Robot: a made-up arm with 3 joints.
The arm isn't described. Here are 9 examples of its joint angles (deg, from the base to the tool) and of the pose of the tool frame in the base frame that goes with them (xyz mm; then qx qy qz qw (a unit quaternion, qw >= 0)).
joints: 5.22 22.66 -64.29
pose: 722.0 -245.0 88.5 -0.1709 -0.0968 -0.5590 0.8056
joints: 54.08 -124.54 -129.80
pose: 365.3 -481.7 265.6 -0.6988 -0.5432 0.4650 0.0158
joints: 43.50 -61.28 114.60
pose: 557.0 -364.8 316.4 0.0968 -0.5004 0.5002 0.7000
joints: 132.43 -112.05 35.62
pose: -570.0 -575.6 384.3 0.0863 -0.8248 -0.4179 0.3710
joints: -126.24 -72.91 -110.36
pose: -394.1 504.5 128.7 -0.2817 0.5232 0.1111 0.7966
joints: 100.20 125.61 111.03
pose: -437.4 -594.8 98.3 0.2394 0.8566 0.0431 0.4550
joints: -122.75 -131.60 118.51
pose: -235.6 617.6 435.8 -0.9115 -0.0337 -0.3527 0.2089
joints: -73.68 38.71 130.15
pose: 200.2 591.3 -27.8 0.2920 -0.1568 -0.9232 0.1948
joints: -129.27 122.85 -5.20
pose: -336.7 789.4 213.1 -0.3398 -0.8098 0.4225 0.2243
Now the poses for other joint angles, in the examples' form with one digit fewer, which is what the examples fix.
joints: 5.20 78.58 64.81
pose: 744 -253 -25 -0.519 0.363 0.385 0.672
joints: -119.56 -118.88 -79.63
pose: -382 596 221 -0.144 0.849 0.174 0.478
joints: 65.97 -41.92 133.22
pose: 372 -511 225 -0.060 -0.353 0.517 0.778
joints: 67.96 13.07 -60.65
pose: 136 -753 76 -0.114 0.007 -0.895 0.431
